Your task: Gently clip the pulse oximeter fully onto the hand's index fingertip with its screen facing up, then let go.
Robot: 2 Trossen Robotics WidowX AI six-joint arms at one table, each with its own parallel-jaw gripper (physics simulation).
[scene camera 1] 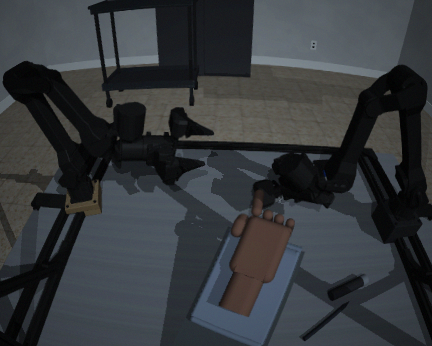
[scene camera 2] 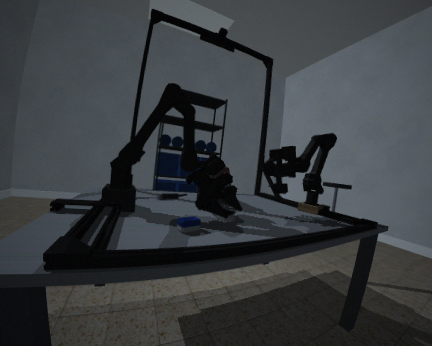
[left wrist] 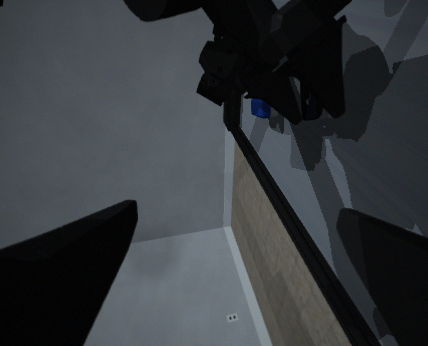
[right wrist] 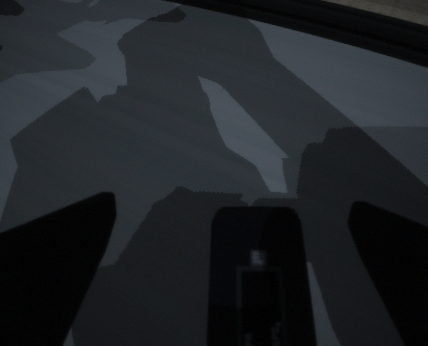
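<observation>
The hand lies palm down on a pale blue tray. Its index finger points to the back, and its tip meets the dark parts around my right gripper. The dark pulse oximeter lies between the fingers of my right gripper, its screen towards the right wrist camera. That gripper is open, with a gap on each side of the oximeter. How far the fingertip is inside the clip is hidden. My left gripper is open and empty, high at the back left in scene camera 1.
A blue and white block lies on the table near the right gripper. A dark marker and a thin pen lie right of the tray in scene camera 1. A black frame rail runs along the back edge there.
</observation>
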